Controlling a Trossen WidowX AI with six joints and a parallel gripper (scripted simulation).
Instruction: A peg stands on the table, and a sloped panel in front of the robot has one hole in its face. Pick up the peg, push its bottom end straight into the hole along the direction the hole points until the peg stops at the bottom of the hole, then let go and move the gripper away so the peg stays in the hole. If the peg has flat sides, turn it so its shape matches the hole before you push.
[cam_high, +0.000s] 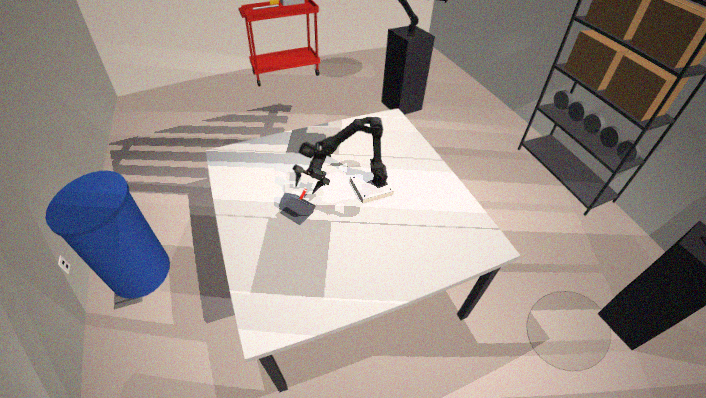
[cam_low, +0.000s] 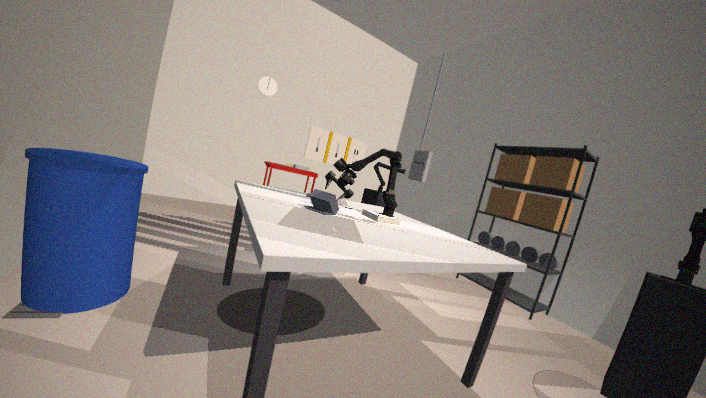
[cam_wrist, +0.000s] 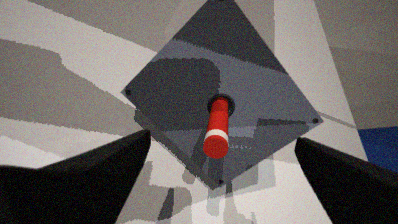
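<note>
The red round peg is 10 mm ahead of my gripper tip, 10 mm to the left of it and 10 mm below it. The rest, counted from my gripper tip: grey sloped panel 50 mm ahead, 30 mm to the left, 50 mm below.
</note>
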